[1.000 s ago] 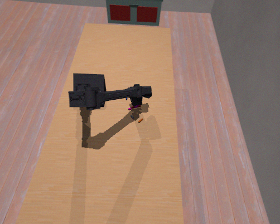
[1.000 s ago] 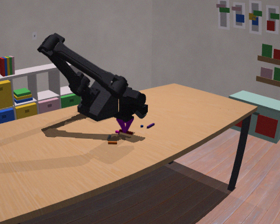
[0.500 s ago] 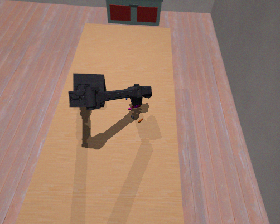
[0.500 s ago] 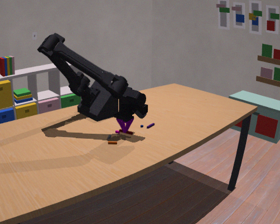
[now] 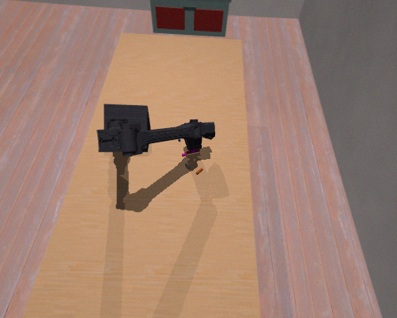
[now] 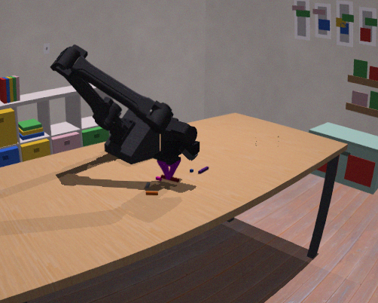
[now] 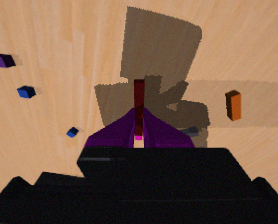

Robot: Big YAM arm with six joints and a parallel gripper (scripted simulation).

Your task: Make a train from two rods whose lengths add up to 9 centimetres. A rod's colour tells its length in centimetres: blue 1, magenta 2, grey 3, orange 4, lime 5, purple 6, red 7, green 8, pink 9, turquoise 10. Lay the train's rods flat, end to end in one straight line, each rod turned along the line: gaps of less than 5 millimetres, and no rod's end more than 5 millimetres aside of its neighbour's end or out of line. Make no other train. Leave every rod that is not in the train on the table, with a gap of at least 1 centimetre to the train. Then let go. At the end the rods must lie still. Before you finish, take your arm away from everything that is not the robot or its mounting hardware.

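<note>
Now: hand 4 cm past the magenta rod, 2 cm above it and 1 cm to the left of it. From my hand the other things lie so: red rod 1 cm below; then orange rod 11 cm to the right, 4 cm ahead, 2 cm below; then grey rod 8 cm to the right, 2 cm below, 2 cm behind.
</note>
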